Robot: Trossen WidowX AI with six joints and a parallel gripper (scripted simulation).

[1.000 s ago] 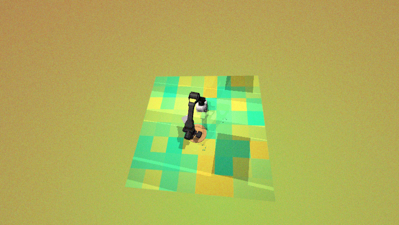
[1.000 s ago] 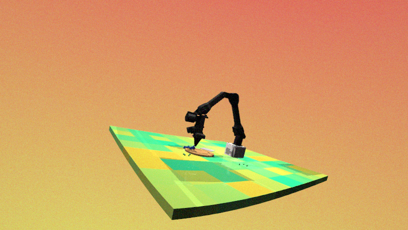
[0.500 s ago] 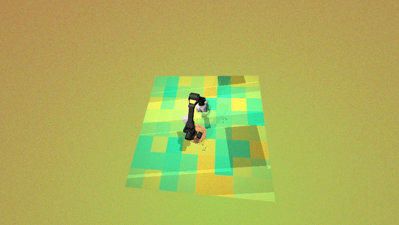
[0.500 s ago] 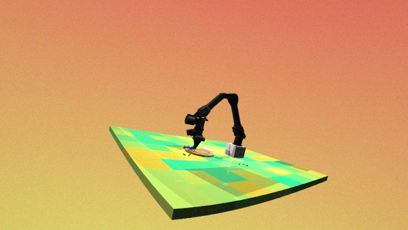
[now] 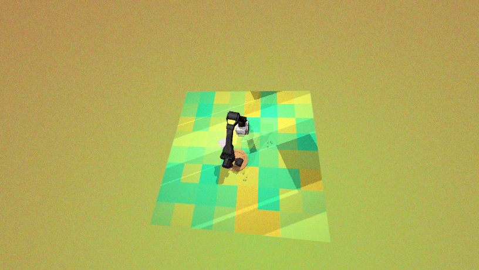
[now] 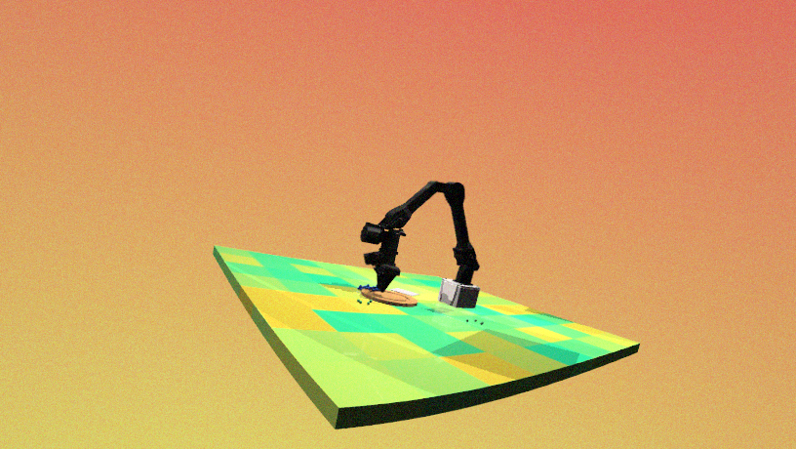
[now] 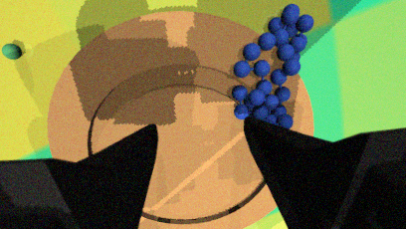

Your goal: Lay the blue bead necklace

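Now: gripper tip 30 mm to the right of the round bead board, 20 mm past it and 10 mm above it. The rest, counted from my gripper tip: flat grey piece 200 mm behind, 80 mm to the right, 20 mm below.
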